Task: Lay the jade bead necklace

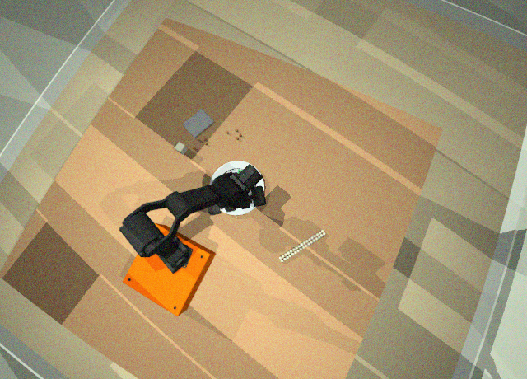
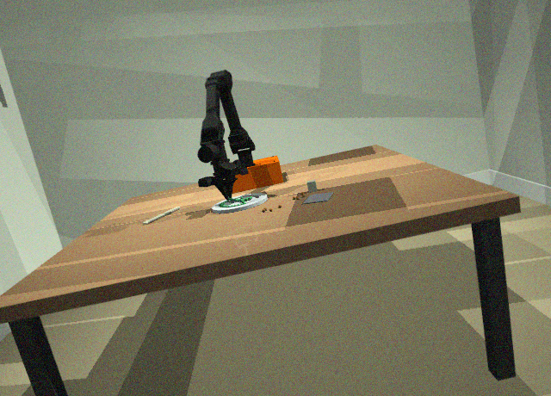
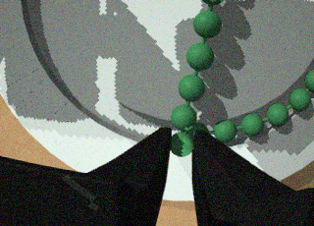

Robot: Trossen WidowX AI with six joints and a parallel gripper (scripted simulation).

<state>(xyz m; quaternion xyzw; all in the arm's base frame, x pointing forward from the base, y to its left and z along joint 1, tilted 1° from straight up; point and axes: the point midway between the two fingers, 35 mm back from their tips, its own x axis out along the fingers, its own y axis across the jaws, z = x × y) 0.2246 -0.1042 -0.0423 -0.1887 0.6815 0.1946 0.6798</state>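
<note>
Right now my gripper tip is 50 mm short of the round bead board, 30 mm to the right of it and 10 mm above it. Round my gripper tip: grey flat plate: 280 mm to the left, 240 mm ahead, 20 mm below; then small white cube: 290 mm to the left, 120 mm ahead.
</note>
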